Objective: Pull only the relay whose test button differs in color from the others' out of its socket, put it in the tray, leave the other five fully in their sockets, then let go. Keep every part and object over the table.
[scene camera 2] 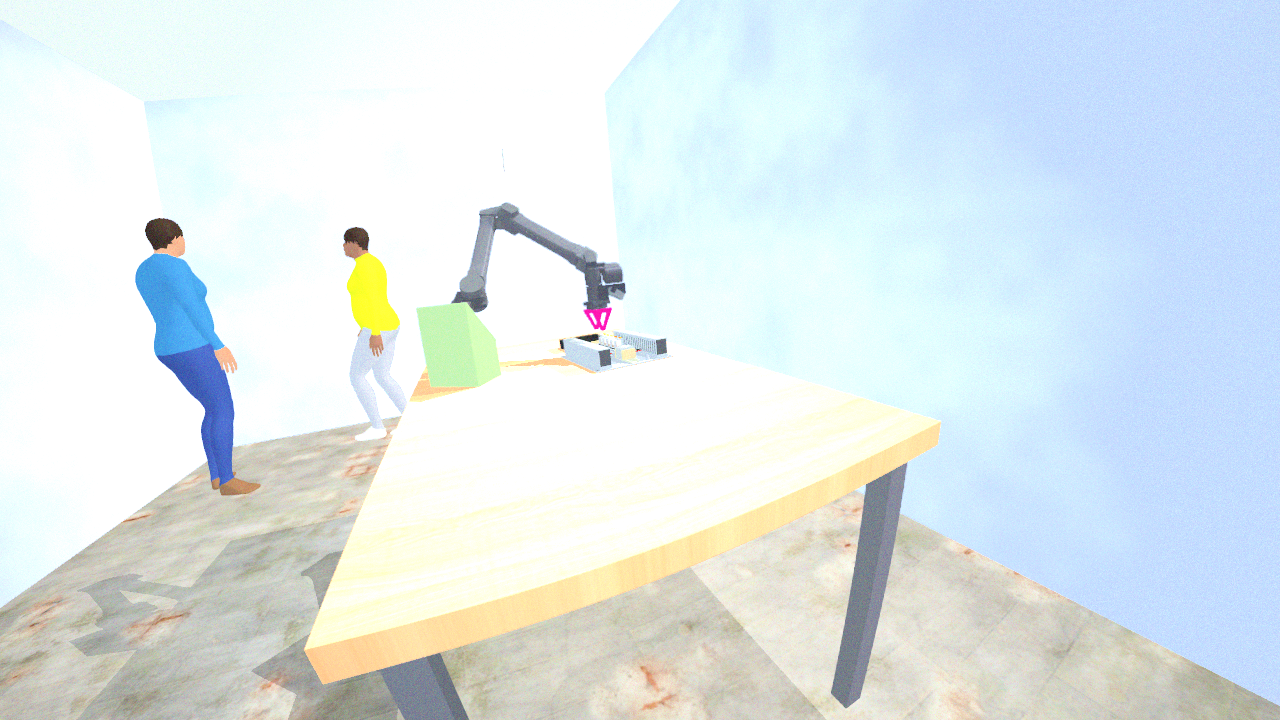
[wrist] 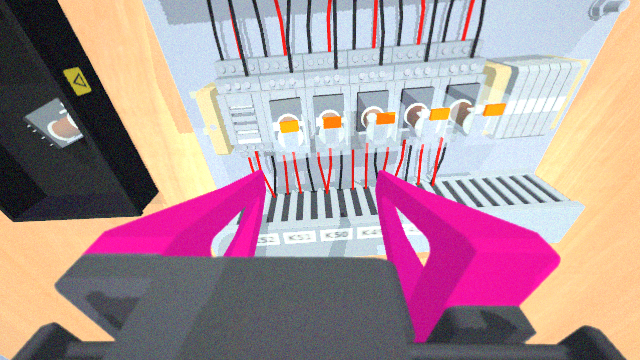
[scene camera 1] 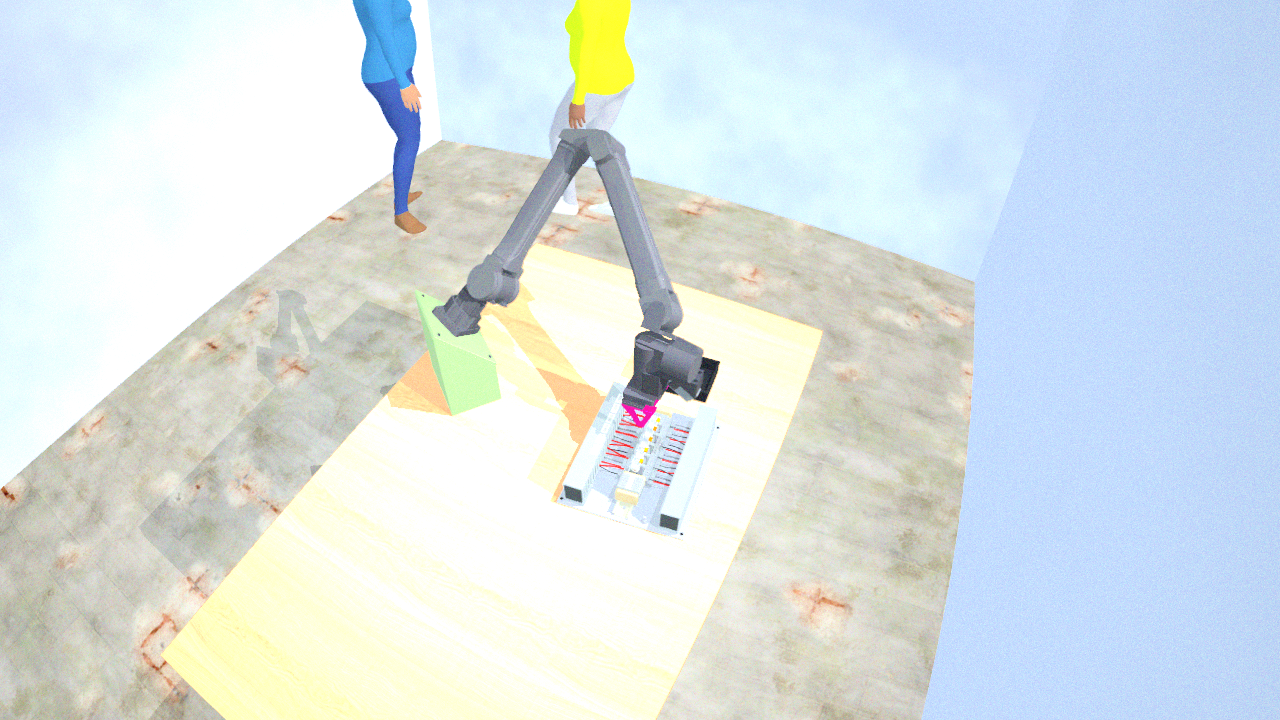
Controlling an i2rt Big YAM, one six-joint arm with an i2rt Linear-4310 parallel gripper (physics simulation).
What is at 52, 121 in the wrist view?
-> A clear-cased relay.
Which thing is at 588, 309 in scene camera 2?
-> The gripper.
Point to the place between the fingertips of the gripper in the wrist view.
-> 320, 180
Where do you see a grey panel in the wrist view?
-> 581, 37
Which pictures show the gripper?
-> Scene camera 2, the wrist view and scene camera 1: all of them.
